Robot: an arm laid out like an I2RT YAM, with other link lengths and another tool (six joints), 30 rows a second.
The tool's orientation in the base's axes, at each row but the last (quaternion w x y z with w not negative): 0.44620 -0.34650 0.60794 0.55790; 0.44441 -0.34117 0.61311 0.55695; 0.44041 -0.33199 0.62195 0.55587; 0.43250 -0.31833 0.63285 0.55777; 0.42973 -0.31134 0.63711 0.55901; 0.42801 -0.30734 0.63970 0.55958; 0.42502 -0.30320 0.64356 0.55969; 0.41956 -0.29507 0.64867 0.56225; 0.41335 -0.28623 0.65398 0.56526; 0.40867 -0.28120 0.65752 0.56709; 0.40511 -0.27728 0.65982 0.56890; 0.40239 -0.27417 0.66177 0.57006; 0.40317 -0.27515 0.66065 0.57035
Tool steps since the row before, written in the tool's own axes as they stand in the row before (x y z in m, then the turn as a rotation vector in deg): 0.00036 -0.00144 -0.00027 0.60 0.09 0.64; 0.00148 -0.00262 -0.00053 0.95 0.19 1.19; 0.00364 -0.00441 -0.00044 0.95 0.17 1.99; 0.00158 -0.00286 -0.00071 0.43 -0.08 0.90; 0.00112 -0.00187 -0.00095 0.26 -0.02 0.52; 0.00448 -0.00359 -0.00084 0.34 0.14 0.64; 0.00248 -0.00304 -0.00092 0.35 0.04 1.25; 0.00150 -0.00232 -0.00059 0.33 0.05 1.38; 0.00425 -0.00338 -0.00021 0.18 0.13 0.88; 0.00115 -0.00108 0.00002 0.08 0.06 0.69; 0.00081 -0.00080 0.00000 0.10 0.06 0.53; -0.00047 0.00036 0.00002 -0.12 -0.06 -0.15; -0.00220 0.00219 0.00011 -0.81 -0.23 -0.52
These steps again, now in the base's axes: 0.00115 -0.00044 -0.00087 -0.20 0.69 -0.51; 0.00175 -0.00079 -0.00237 -0.33 1.27 -0.79; 0.00248 -0.00087 -0.00510 -0.17 2.06 -0.79; 0.00173 -0.00107 -0.00265 0.06 0.90 -0.43; 0.00096 -0.00118 -0.00183 0.01 0.53 -0.24; 0.00097 -0.00110 -0.00561 -0.14 0.68 -0.24; 0.00131 -0.00126 -0.00359 0.07 1.26 -0.31; 0.00115 -0.00089 -0.00242 0.09 1.39 -0.29; 0.00070 -0.00048 -0.00537 -0.01 0.90 -0.11; 0.00032 -0.00009 -0.00154 0.06 0.69 -0.05; 0.00024 -0.00008 -0.00111 0.01 0.54 -0.07; -0.00004 0.00005 0.00059 0.08 -0.17 0.07; -0.00063 0.00033 0.00302 0.50 -0.63 0.58
